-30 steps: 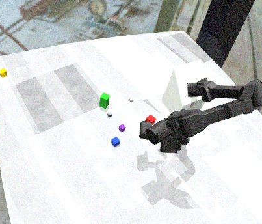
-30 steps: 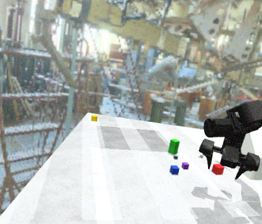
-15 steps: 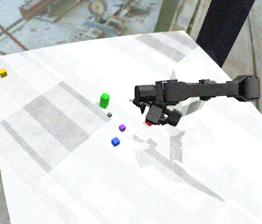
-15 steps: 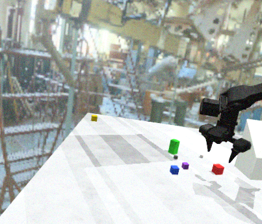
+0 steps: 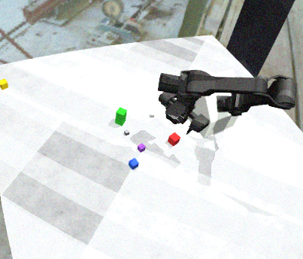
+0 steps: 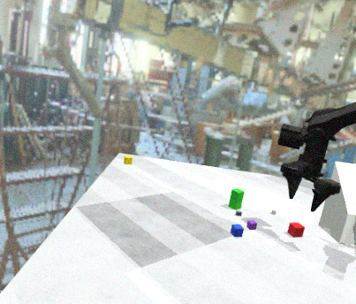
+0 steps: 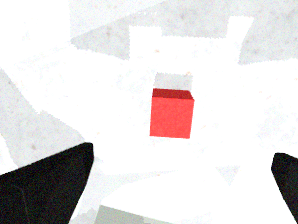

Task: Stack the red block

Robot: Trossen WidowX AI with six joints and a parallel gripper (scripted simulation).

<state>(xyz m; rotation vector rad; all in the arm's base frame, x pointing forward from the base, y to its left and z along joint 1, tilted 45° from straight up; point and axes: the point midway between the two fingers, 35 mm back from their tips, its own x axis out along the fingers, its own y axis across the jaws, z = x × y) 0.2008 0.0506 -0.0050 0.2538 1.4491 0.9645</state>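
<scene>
Now: the red block 8 cm below my gripper tip. The rest, counted from my gripper tip: blue cube (18 cm ahead, 6 cm to the left, 8 cm below); purple cube (13 cm ahead, 8 cm below); tiny dark cube (16 cm ahead, 8 cm to the right, 9 cm below).
</scene>
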